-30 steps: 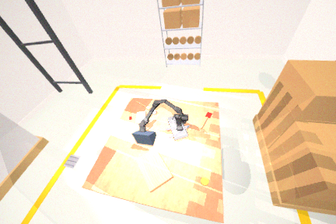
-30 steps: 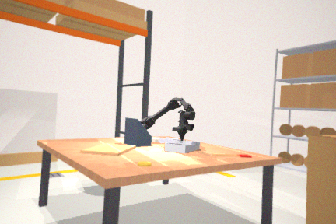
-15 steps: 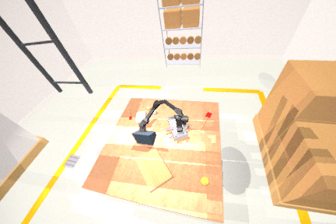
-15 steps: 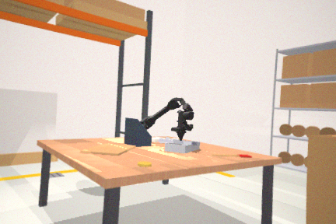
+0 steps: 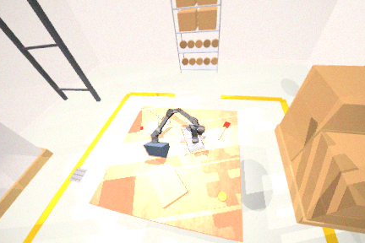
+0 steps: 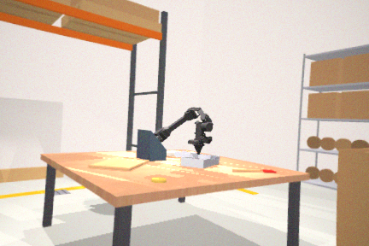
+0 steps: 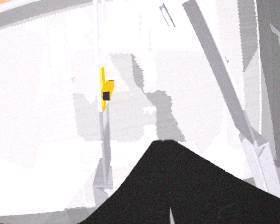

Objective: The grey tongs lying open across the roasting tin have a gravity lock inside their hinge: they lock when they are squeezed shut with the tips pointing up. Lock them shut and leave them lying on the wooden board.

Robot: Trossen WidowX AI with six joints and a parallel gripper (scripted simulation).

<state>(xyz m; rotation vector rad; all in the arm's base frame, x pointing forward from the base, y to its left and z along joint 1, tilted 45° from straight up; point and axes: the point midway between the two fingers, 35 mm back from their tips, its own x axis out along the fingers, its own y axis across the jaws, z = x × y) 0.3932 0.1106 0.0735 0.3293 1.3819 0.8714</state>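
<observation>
The yellow lock tab lies 20 mm ahead of my gripper tip, 30 mm to the left of it and 10 mm below it. From my gripper tip the other things lie so: tong arm 40 mm to the right; silver roasting tin 40 mm behind, 50 mm to the left, 40 mm below; red-headed tool 290 mm ahead, 250 mm to the left, 70 mm below.
</observation>
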